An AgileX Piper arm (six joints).
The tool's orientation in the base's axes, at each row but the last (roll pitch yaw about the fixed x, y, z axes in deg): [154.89 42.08 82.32]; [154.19 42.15 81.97]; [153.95 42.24 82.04]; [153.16 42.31 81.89]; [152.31 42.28 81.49]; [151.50 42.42 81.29]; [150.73 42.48 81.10]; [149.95 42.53 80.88]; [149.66 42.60 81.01]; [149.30 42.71 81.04]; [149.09 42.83 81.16]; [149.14 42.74 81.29]
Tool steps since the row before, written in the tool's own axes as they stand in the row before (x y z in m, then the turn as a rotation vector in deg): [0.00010 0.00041 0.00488 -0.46 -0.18 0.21]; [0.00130 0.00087 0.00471 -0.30 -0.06 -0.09]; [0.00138 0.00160 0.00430 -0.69 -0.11 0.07]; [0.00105 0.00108 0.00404 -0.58 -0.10 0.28]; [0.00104 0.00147 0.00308 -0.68 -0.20 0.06]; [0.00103 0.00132 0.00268 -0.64 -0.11 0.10]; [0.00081 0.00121 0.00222 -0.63 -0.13 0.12]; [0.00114 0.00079 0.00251 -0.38 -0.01 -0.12]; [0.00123 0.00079 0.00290 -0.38 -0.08 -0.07]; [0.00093 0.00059 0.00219 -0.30 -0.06 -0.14]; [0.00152 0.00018 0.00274 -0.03 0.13 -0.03]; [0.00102 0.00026 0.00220 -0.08 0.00 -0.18]
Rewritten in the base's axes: [0.00205 -0.00307 -0.00322 -0.14 -0.51 0.11]; [0.00258 -0.00201 -0.00374 -0.12 -0.17 0.24]; [0.00314 -0.00155 -0.00327 -0.15 -0.57 0.38]; [0.00257 -0.00170 -0.00301 -0.05 -0.63 0.17]; [0.00261 -0.00100 -0.00221 -0.24 -0.57 0.35]; [0.00235 -0.00077 -0.00197 -0.13 -0.55 0.33]; [0.00207 -0.00064 -0.00154 -0.14 -0.56 0.30]; [0.00186 -0.00066 -0.00208 -0.10 -0.20 0.33]; [0.00204 -0.00085 -0.00238 -0.14 -0.25 0.27]; [0.00154 -0.00064 -0.00179 -0.15 -0.14 0.27]; [0.00148 -0.00066 -0.00269 0.10 0.03 0.09]; [0.00127 -0.00064 -0.00198 -0.08 0.06 0.17]
